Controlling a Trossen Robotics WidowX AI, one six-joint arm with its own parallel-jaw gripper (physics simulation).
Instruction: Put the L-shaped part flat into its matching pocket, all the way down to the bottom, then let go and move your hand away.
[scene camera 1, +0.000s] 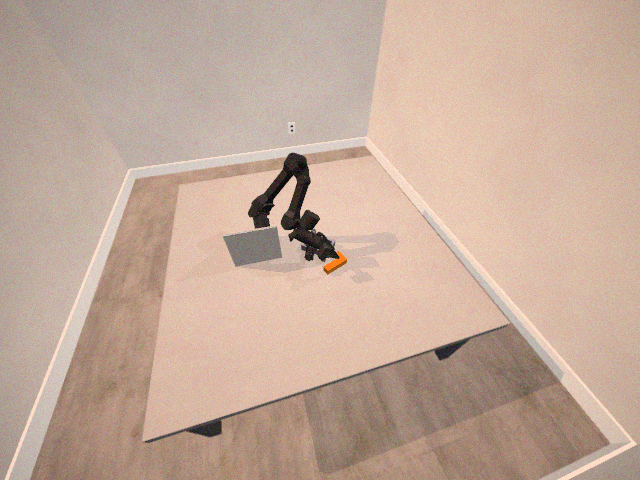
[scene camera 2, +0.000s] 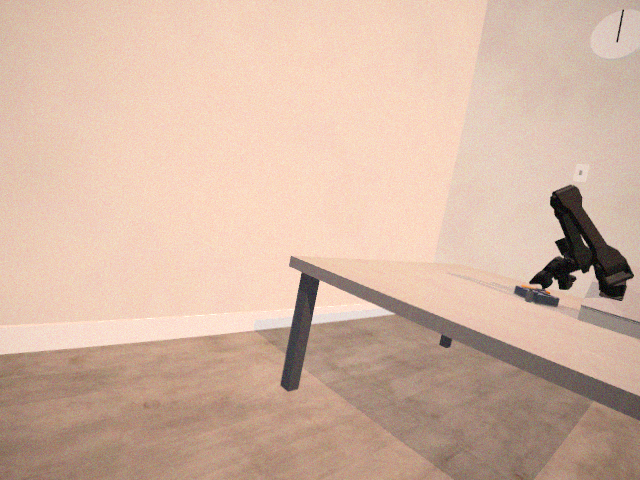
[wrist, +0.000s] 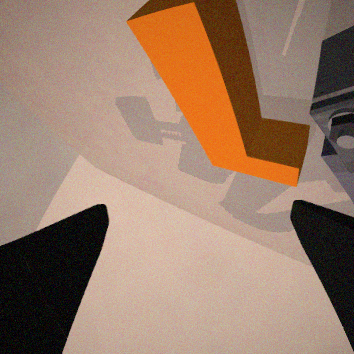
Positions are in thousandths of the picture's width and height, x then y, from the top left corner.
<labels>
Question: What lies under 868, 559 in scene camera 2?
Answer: My gripper.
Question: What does the orange L-shaped part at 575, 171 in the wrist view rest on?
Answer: The table.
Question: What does my gripper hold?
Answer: Nothing.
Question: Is my gripper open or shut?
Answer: Open.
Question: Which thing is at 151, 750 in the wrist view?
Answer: My gripper.
</labels>
